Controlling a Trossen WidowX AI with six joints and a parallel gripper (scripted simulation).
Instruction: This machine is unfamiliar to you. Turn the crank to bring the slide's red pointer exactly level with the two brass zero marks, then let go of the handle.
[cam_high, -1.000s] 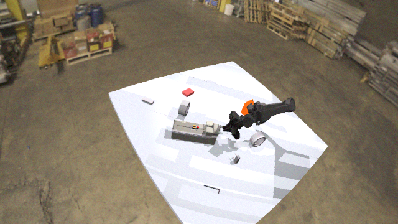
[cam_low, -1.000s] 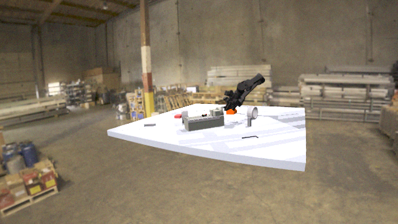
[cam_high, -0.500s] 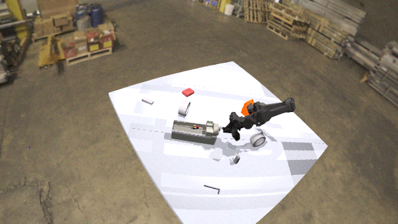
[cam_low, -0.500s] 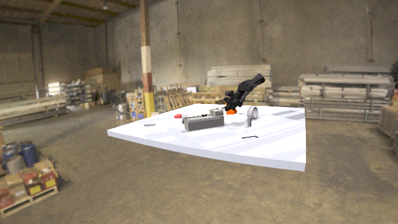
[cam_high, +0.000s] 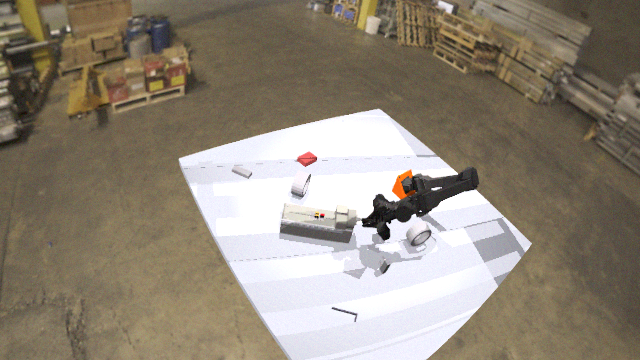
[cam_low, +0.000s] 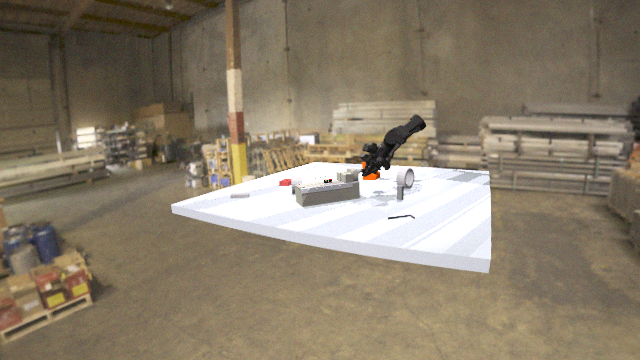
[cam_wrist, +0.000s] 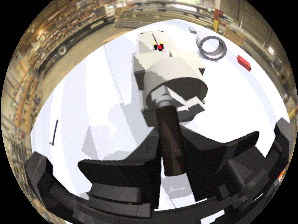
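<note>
My gripper tip is now 9 cm short of the red pointer, 12 cm to the left of it and 1 cm above it. The rest, counted from my gripper tip: hex key (26 cm ahead, 22 cm to the left, 9 cm below); then dark crank handle (1 cm behind, 1 cm to the left, 3 cm above); then small clip (3 cm ahead, 16 cm to the left, 6 cm below).
</note>
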